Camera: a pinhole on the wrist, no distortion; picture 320 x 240 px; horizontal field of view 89.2 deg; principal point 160.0 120.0 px. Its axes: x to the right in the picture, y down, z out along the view. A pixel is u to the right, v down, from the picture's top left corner.
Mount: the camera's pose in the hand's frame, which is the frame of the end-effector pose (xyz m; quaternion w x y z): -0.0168 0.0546 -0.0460 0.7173 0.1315 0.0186 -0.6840
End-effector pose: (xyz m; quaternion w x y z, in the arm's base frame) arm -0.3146 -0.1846 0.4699 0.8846 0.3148 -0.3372 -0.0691
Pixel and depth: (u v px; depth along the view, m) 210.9 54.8 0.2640
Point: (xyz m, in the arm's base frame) -0.5379 -0.2892 0.4315
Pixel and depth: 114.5 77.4 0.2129
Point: -0.5072 -0.1793 0.5430
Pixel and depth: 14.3 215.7 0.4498
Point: -0.5618 -0.2118 1.0662
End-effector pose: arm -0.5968 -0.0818 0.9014 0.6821 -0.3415 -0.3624 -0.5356
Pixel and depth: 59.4 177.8 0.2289
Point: -0.4782 0.1228 1.0164
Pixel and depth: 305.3 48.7 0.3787
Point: -1.0155 0.1429 0.8546
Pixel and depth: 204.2 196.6 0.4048
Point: -0.7542 0.1374 1.1901
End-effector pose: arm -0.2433 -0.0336 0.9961 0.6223 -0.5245 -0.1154 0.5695
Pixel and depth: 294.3 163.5 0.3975
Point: -0.2353 0.2254 1.3689
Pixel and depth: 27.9 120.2 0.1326
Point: -0.4121 -0.0418 0.9569
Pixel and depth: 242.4 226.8 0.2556
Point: -0.2824 0.1936 1.1232
